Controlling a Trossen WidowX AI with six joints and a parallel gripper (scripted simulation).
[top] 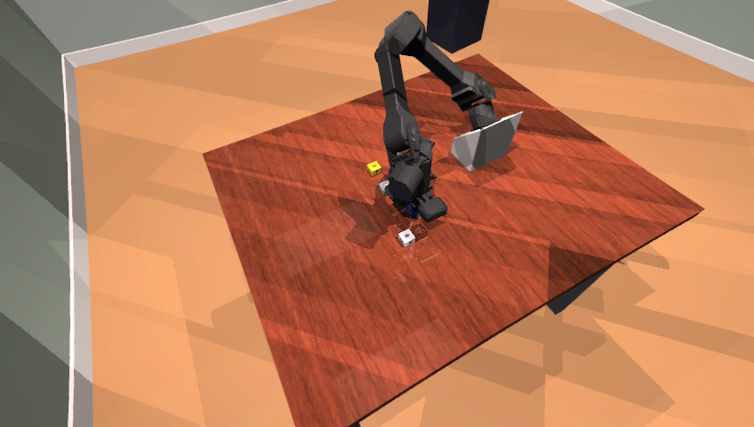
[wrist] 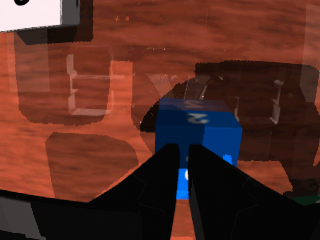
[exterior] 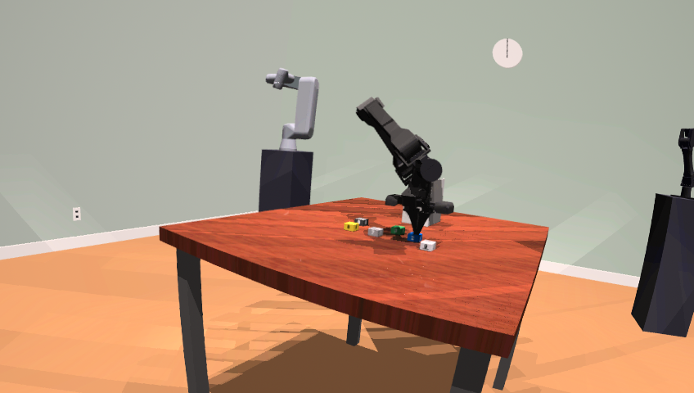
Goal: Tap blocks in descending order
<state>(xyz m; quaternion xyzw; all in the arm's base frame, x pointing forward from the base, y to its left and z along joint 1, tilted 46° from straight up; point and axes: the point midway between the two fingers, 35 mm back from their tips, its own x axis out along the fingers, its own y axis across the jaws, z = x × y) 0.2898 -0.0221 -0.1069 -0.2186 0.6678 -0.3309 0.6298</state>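
My gripper tip is now 1 cm to the left of the blue 2 block, 1 cm past it and 1 cm above it. The rest, counted from my gripper tip: light grey 7 block (12 cm to the right, 1 cm below, 1 cm ahead); white block (7 cm ahead, 5 cm to the left, 1 cm below); green 3 block (7 cm to the right, 6 cm behind, 1 cm below).
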